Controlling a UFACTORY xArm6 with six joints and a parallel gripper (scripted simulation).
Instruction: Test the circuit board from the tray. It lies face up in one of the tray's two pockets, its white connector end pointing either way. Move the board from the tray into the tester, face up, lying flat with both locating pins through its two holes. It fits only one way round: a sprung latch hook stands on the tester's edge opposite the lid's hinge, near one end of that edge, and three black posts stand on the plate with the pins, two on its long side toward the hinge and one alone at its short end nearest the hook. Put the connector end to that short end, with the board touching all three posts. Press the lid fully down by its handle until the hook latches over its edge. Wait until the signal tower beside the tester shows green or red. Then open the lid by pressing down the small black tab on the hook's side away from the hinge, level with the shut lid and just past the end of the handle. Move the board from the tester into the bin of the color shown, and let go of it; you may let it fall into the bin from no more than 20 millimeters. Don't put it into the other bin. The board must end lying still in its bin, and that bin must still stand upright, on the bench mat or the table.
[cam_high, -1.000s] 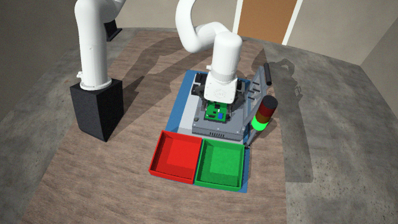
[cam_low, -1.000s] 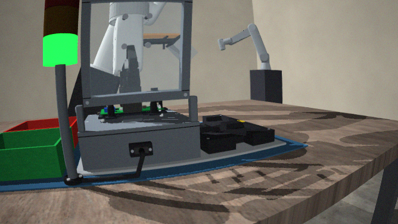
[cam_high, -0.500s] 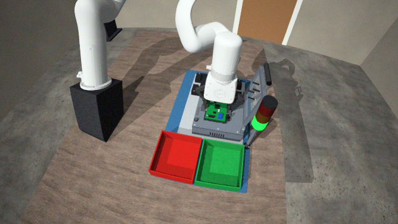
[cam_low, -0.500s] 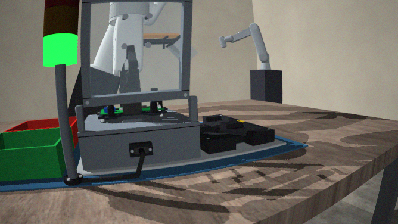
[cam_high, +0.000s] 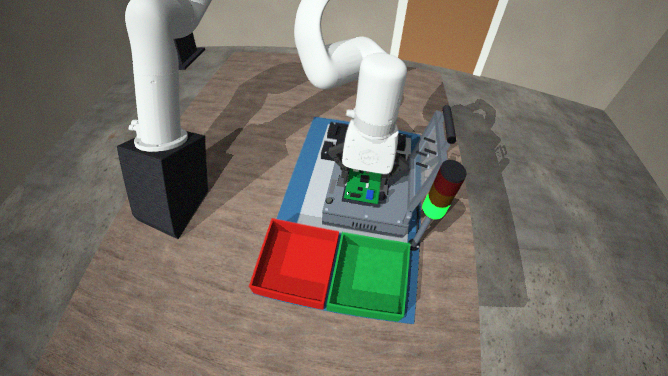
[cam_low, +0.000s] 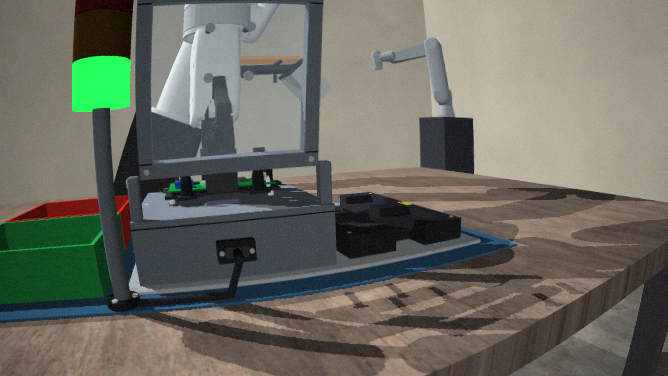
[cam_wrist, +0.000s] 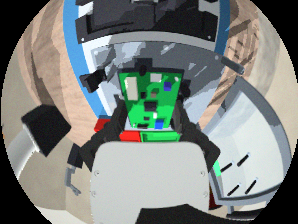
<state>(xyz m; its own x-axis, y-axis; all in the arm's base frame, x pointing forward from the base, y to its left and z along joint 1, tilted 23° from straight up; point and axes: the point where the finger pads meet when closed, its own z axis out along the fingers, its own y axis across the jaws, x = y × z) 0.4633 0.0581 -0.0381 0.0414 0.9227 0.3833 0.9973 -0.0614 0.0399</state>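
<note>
The green circuit board is 10 mm below my hand. The rest, counted from my hand: plate: 10 mm to the left, 10 mm below, 10 mm ahead; then clear lid: 120 mm ahead, 100 mm above; then green bin: 200 mm to the right, 70 mm below, 40 mm ahead.
</note>
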